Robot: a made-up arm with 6 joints. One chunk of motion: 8 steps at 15 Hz.
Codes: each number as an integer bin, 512 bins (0 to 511) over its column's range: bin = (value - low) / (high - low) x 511, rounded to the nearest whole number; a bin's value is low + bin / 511 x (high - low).
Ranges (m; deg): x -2.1..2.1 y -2.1..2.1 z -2.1..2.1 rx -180..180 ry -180..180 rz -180..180
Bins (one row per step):
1: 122 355 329 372 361 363
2: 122 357 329 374 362 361
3: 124 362 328 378 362 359
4: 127 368 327 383 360 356
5: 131 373 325 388 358 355
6: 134 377 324 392 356 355
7: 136 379 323 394 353 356
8: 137 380 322 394 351 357
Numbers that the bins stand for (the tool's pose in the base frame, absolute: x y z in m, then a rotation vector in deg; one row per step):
1: -1.0973 0.8178 0.6041 82.07 74.32 75.73
2: -1.0973 0.8342 0.6041 83.48 75.03 74.32
3: -1.0808 0.8753 0.5959 86.30 75.03 72.92
4: -1.0562 0.9247 0.5877 89.82 73.62 70.80
5: -1.0233 0.9658 0.5712 93.35 72.21 70.10
6: -0.9986 0.9986 0.5630 96.16 70.80 70.10
7: -0.9822 1.0151 0.5548 97.57 68.69 70.80
8: -0.9740 1.0233 0.5466 97.57 67.28 71.51

